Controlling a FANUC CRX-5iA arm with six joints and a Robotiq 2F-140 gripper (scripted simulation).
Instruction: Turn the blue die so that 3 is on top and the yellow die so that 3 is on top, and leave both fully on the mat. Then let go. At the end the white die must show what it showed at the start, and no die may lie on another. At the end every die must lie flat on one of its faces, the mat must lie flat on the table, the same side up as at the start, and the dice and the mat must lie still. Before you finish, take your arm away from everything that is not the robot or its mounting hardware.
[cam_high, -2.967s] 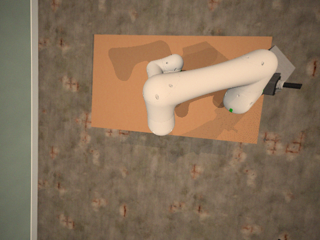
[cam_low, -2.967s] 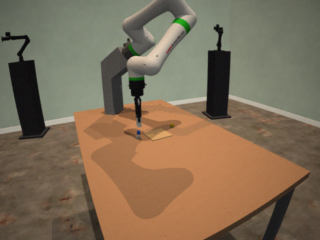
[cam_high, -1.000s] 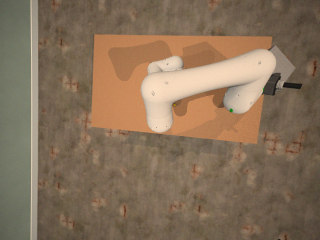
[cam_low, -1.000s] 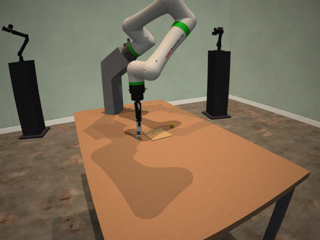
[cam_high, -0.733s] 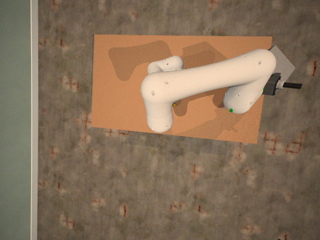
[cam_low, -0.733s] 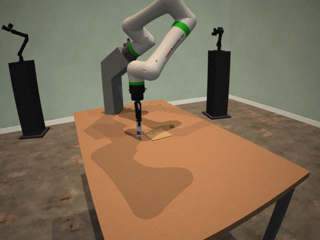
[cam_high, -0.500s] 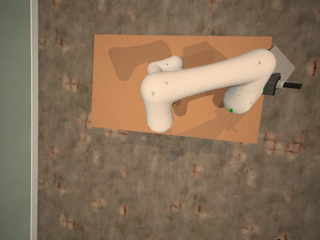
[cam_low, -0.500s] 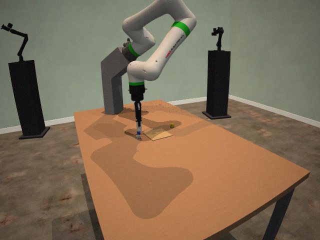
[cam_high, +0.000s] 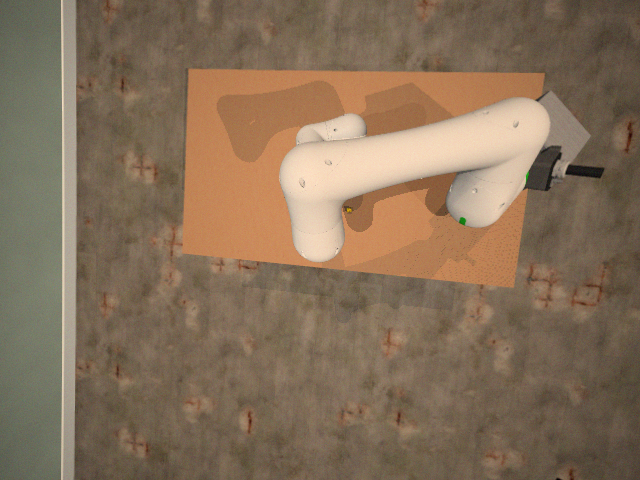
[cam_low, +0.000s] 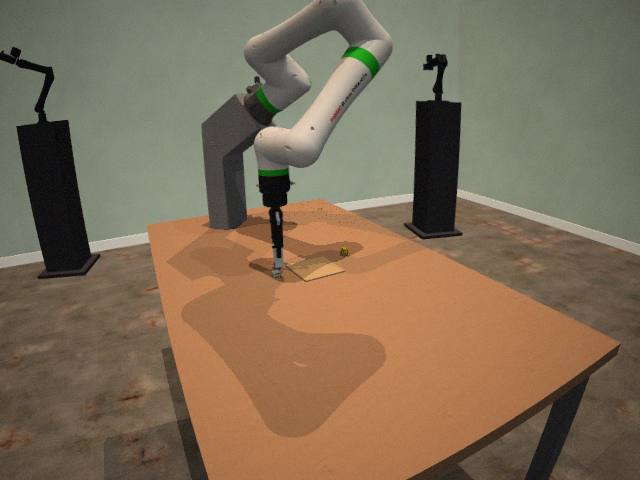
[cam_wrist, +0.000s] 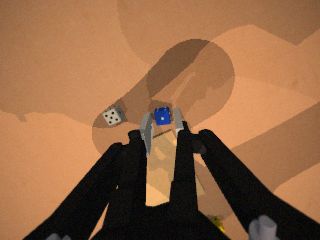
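Right now my hand is 30 mm above the blue die. The rest, counted from my hand: yellow die (240 mm to the left, 70 mm behind, 30 mm below); white die (70 mm ahead, 30 mm below, 20 mm to the right); tan mat (110 mm to the left, 40 mm below, 40 mm ahead).
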